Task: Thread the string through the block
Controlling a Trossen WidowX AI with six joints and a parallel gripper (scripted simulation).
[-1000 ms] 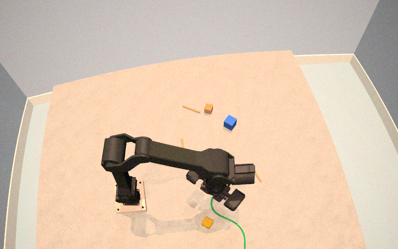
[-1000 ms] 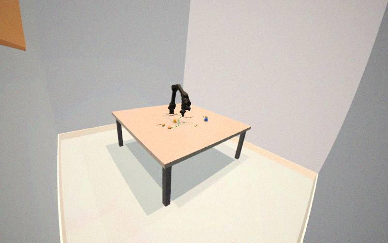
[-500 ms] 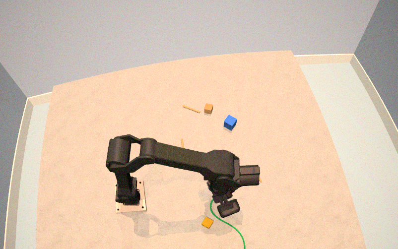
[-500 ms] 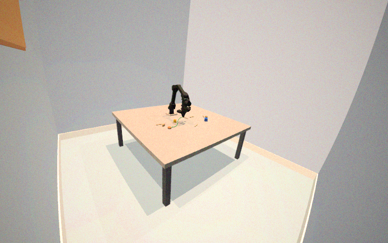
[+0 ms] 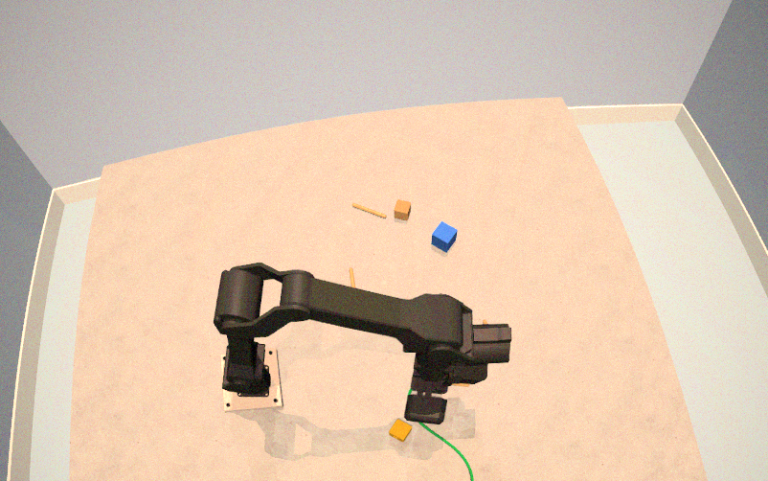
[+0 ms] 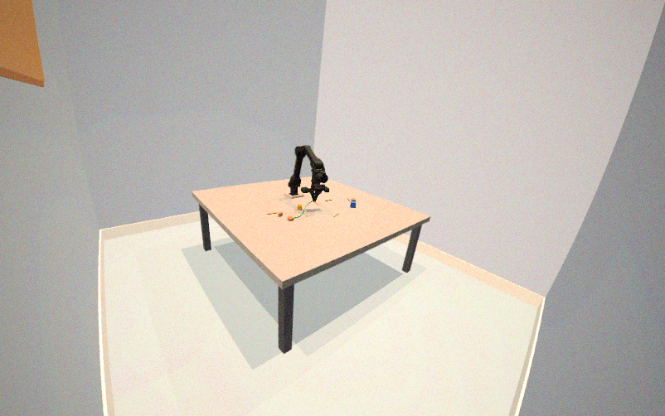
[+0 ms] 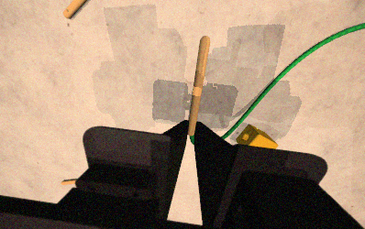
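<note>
My gripper tip is 60 mm past the yellow wooden block, 80 mm to the left of it and 50 mm above it. The rest, counted from my gripper tip: round wooden button 80 mm ahead, 220 mm to the right, 60 mm below; then blue cube 60 mm ahead, 310 mm to the left, 40 mm below; then orange wedge-like piece 250 mm to the right, 50 mm below.
</note>
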